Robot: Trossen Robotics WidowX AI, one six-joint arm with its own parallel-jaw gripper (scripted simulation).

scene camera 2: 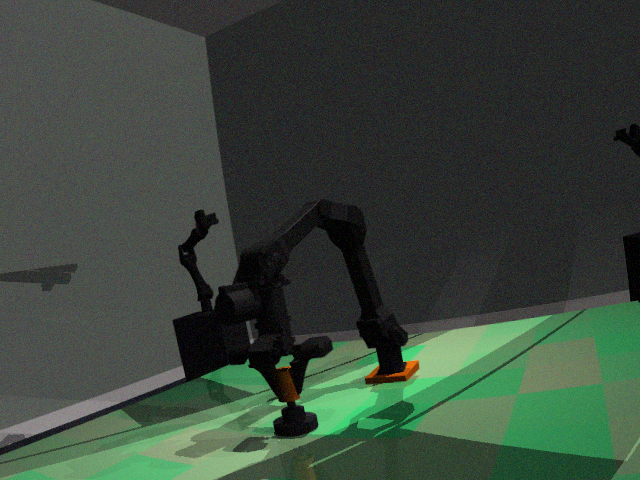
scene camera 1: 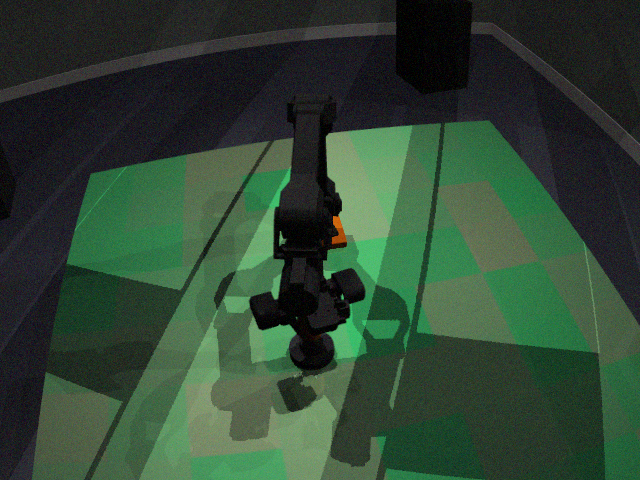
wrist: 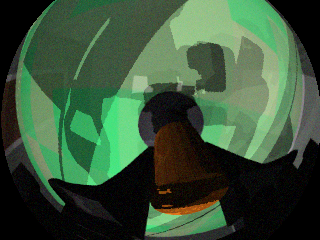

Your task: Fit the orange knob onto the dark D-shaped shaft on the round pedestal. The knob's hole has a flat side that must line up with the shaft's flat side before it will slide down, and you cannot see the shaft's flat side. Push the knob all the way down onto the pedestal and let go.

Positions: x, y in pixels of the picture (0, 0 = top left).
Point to a dark round pedestal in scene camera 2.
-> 294, 421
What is the gripper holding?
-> An orange knob.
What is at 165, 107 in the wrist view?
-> A dark round pedestal.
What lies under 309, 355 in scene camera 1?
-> A dark round pedestal.
